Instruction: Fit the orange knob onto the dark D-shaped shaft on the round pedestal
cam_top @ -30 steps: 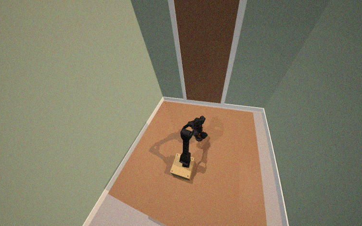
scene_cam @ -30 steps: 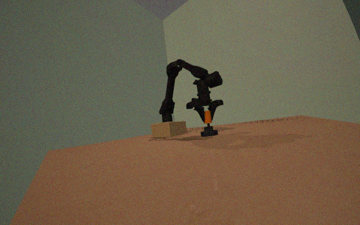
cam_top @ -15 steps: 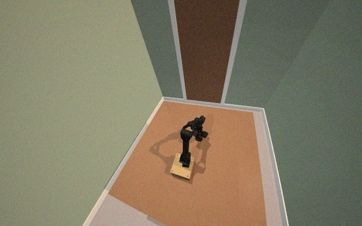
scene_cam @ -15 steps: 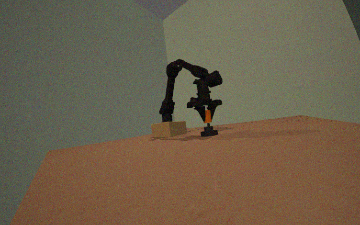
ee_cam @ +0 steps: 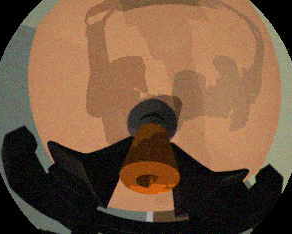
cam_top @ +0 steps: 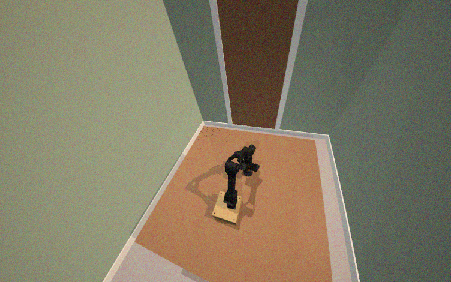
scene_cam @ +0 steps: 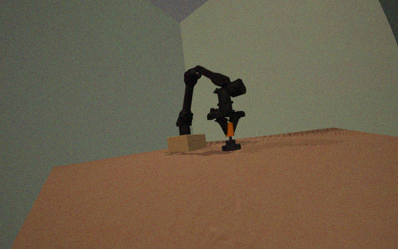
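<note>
My gripper tip is 20 mm below the orange knob. The rest, counted from my gripper tip: round pedestal (40 mm below).
</note>
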